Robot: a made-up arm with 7 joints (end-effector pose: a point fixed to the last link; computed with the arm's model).
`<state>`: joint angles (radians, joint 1 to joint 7).
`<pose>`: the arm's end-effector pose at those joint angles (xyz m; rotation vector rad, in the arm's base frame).
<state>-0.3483 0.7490 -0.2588 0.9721 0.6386 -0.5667 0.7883</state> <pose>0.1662 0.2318 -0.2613 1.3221 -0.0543 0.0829</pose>
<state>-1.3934 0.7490 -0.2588 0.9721 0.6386 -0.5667 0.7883</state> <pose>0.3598 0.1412 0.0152 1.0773 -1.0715 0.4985</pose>
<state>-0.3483 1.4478 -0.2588 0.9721 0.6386 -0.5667 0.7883</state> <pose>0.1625 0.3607 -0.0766 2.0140 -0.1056 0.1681</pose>
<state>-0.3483 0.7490 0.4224 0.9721 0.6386 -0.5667 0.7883</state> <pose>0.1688 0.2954 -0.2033 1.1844 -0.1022 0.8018</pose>
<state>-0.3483 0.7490 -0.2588 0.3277 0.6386 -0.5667 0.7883</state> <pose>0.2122 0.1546 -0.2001 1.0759 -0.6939 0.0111</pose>
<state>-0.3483 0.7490 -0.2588 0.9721 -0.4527 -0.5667 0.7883</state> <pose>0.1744 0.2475 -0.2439 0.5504 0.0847 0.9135</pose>
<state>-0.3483 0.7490 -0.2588 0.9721 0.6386 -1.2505 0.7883</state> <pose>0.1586 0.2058 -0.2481 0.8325 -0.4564 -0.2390</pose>
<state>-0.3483 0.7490 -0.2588 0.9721 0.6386 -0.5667 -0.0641</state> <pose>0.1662 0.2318 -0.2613 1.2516 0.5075 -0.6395</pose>
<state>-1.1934 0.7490 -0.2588 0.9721 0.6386 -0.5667 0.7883</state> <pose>0.3483 0.1604 -0.0510 1.1441 -0.8803 0.4214</pose>
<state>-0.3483 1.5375 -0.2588 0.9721 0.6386 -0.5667 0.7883</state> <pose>0.1607 0.3670 -0.0478 2.1027 -0.1125 0.1796</pose>
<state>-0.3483 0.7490 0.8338 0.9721 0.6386 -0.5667 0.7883</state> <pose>0.1430 0.3315 -0.1750 1.0483 -0.1284 1.2251</pose>
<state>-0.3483 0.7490 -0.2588 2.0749 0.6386 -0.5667 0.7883</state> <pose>-0.0022 0.2953 -0.2600 1.5309 1.1087 0.1977</pose>
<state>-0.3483 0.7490 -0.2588 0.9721 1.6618 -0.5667 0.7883</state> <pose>0.1482 0.2382 -0.2751 1.8832 -0.1933 -0.8327</pose>
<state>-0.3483 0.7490 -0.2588 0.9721 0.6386 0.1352 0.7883</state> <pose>0.1578 0.2615 -0.2618 1.7622 0.4104 0.4435</pose>
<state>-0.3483 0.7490 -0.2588 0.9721 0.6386 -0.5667 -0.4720</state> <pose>0.1662 0.2318 -0.2613 1.1557 0.7724 -0.9808</pose>
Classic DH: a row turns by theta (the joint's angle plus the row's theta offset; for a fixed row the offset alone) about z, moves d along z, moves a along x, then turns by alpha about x. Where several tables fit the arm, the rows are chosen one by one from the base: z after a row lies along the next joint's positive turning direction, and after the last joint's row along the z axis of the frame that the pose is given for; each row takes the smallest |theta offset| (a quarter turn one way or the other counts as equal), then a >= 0, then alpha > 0; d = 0 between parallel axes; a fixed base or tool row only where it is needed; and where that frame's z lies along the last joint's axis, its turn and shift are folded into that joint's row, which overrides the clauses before.
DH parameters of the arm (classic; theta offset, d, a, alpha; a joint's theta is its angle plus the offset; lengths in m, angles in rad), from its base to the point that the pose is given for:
base (fixed): -0.071 0 0 -1.3004
joint 1: -1.3111 0.0528 -0.0192 -1.5708
joint 2: 1.2915 0 -0.0046 1.5708
joint 3: 1.5708 -0.1911 0.0226 -1.5708
joint 4: 1.5708 0.0015 0.0083 1.5708
joint 5: 0 0.1335 0.0001 -1.5708
joint 6: -1.5708 0 0.0449 1.5708
joint 7: 0 0 0 0

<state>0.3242 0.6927 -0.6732 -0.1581 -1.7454 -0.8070 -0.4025</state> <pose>0.0278 0.1156 -0.2516 -1.0810 0.1225 0.0794</pose>
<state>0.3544 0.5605 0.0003 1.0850 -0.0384 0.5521 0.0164</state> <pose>-0.1299 0.2517 -0.2842 0.5049 2.1765 0.4707</pose>
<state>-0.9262 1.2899 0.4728 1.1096 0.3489 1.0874 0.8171</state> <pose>0.1622 0.3763 -0.0073 0.7285 1.0392 2.0875</pose>
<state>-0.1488 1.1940 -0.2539 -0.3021 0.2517 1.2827 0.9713</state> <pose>0.1717 0.2198 -0.1216 1.8409 0.1605 1.1292</pose>
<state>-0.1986 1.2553 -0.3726 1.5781 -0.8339 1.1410 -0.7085</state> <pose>-0.0108 0.3770 -0.1281 -0.6909 1.7038 1.1071</pose>
